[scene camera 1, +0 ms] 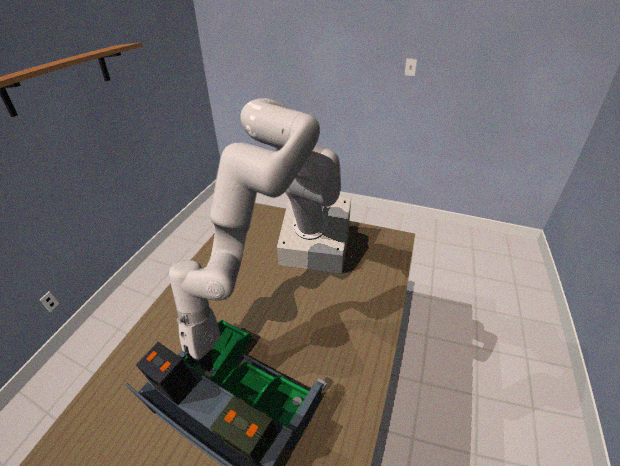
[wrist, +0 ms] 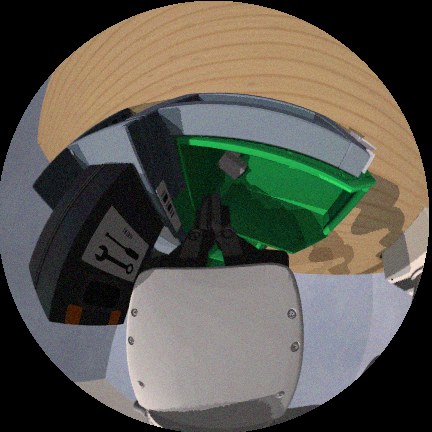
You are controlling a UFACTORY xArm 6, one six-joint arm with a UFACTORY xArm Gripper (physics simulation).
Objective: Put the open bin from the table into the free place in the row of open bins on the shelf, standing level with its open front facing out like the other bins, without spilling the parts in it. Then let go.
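Frame: origin at the arm's base, x back, y left, z down, level; millimetres.
Where they show: gripper, fingertip midpoint: (scene camera 1: 207,368) (wrist: 213,203); arm's base at its link origin: (scene camera 1: 310,224).
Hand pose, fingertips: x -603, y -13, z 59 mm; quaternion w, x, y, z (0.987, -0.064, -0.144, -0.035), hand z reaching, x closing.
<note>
Each offset is from my fingertips to the centre of the thing. "*": to the spot under its first point. Level surfaces: height alone.
A green open bin @[* dy -6, dx +120, dz +49 mm] (scene camera 1: 234,342) (wrist: 282,193) stands at the left end of a row of green bins @[* dy +169, dx +28, dz +7 mm] (scene camera 1: 267,388) on the grey shelf (scene camera 1: 314,396) (wrist: 261,125). A small grey part @[dy -11, dx +7, dz +57 mm] (wrist: 231,164) lies inside it. My gripper (wrist: 213,203) is shut, with the fingers pressed together and nothing between them. The fingertips reach down into the left side of the green bin. In the scene view the wrist (scene camera 1: 197,336) hides the fingers and part of the bin.
A black tool case @[dy -27, dx -85, dz -87 mm] (scene camera 1: 162,368) (wrist: 100,250) with orange latches stands left of the gripper, close to the wrist. An olive case (scene camera 1: 240,426) sits on the shelf's near side. The shelf stands on a wooden table @[dz +76 mm] (scene camera 1: 325,311) (wrist: 241,48). The robot's base (scene camera 1: 313,245) is at the back.
</note>
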